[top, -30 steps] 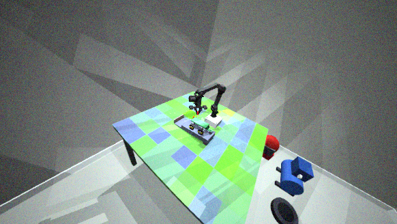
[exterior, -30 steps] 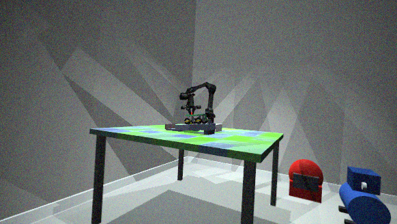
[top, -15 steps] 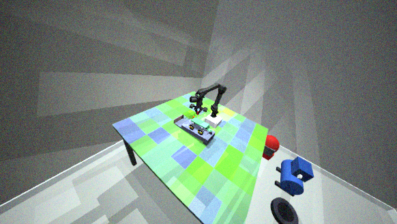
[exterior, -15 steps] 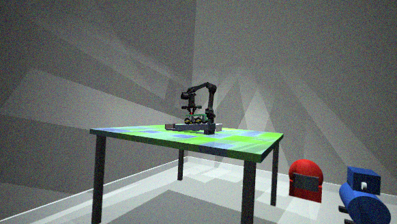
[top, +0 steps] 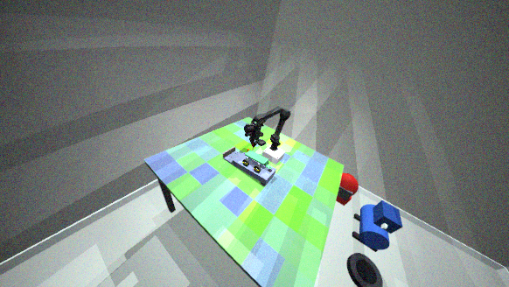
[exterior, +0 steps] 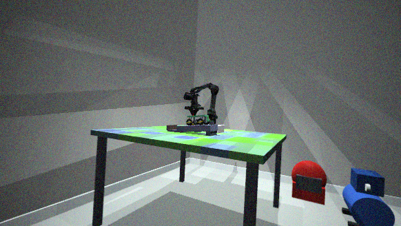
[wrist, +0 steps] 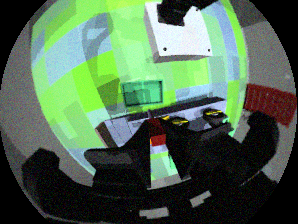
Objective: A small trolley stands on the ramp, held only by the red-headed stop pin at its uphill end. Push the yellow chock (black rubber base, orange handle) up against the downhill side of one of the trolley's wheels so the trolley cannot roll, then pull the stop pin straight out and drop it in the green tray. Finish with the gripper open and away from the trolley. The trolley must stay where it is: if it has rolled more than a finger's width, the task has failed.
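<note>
Now: the green tray 3 cm behind my gripper tip and 14 cm below it. From my gripper tip the other things lie so: yellow chock: 4 cm ahead, 2 cm to the left, 5 cm below; green-topped trolley: 9 cm ahead, 12 cm to the left, 2 cm below; red-headed stop pin: right at my gripper tip.
</note>
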